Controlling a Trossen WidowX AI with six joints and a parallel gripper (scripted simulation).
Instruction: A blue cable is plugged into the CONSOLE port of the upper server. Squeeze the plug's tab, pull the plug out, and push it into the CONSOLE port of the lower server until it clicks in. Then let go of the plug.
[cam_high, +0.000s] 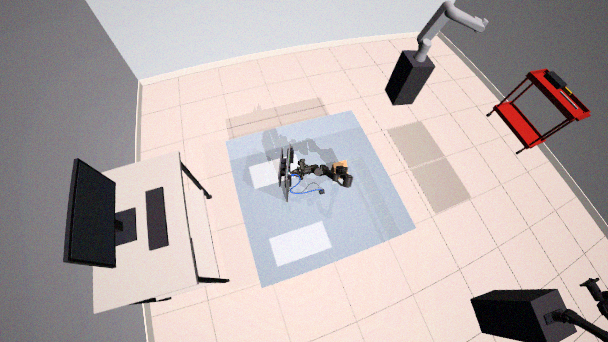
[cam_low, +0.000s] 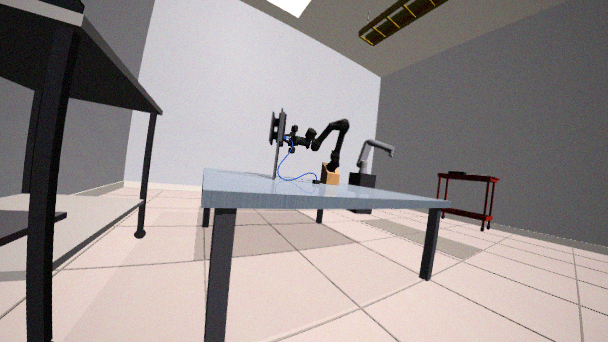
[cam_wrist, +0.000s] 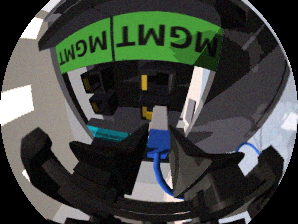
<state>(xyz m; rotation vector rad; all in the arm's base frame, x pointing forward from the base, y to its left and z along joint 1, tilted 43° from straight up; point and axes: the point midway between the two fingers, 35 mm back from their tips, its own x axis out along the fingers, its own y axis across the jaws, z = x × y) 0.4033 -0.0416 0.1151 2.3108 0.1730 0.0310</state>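
The blue plug lies 1 cm ahead of my gripper tip.
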